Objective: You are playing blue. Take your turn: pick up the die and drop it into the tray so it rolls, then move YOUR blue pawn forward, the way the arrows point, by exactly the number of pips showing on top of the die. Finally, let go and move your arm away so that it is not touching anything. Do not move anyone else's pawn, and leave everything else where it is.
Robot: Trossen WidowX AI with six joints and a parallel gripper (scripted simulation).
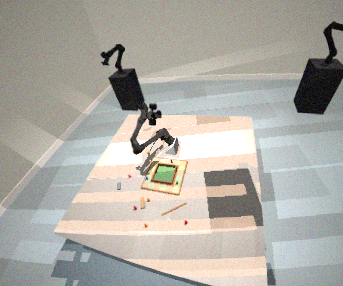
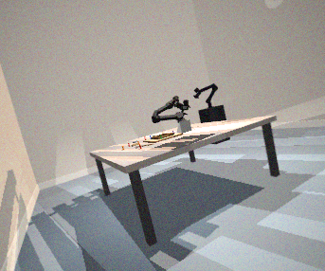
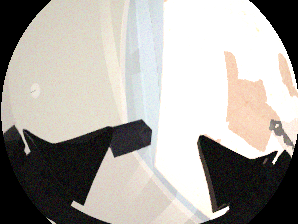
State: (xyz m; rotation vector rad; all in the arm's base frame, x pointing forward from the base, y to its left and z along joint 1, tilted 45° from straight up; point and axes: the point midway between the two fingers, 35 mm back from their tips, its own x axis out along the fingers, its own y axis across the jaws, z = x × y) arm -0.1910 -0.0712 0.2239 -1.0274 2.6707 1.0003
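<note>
My gripper tip is now 46 cm short of the white die, 17 cm above it and 1 cm to the left of it. Round my gripper tip: purple pawn: 37 cm ahead, 25 cm to the left, 15 cm below; then yellow pawn: 42 cm ahead, 15 cm below, 12 cm to the left; then green tray: 48 cm ahead, 23 cm to the left, 17 cm below.
</note>
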